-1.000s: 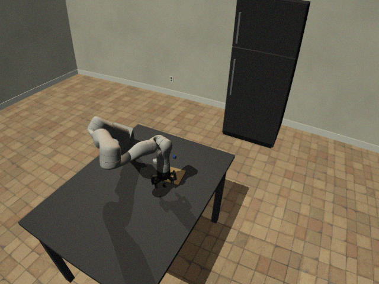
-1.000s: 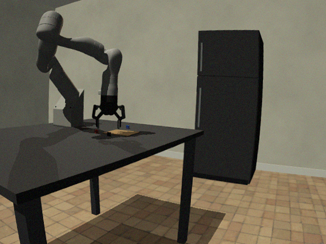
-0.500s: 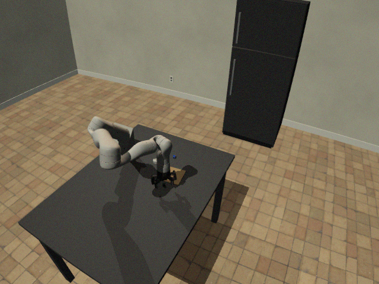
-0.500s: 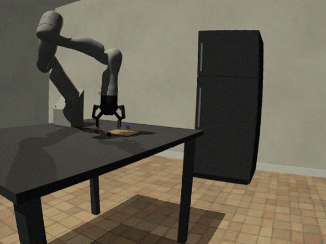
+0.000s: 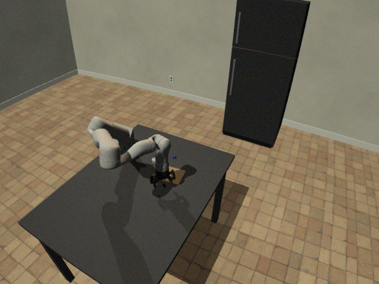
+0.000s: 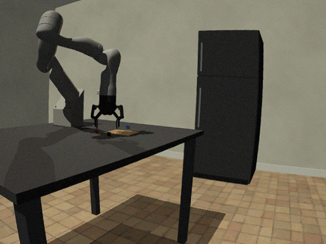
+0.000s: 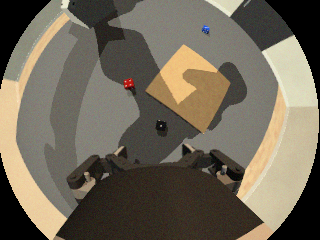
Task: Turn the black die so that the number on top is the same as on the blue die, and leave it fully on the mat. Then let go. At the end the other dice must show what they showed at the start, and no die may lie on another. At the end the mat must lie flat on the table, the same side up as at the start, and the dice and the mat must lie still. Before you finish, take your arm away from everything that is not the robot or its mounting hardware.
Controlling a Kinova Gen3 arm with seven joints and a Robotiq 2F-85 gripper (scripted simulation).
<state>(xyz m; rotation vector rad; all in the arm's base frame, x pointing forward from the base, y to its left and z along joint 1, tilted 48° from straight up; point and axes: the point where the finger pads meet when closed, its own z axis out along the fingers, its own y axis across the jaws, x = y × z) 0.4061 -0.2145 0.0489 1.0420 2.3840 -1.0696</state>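
Right now my hand is 20 mm past the black die, 40 mm to the right of it and 40 mm above it. The rest, counted from my hand: tan mat 10 mm behind, 140 mm to the left, 40 mm below; red die 110 mm behind, 50 mm to the left, 40 mm below; blue die 90 mm behind, 310 mm to the left, 40 mm below.
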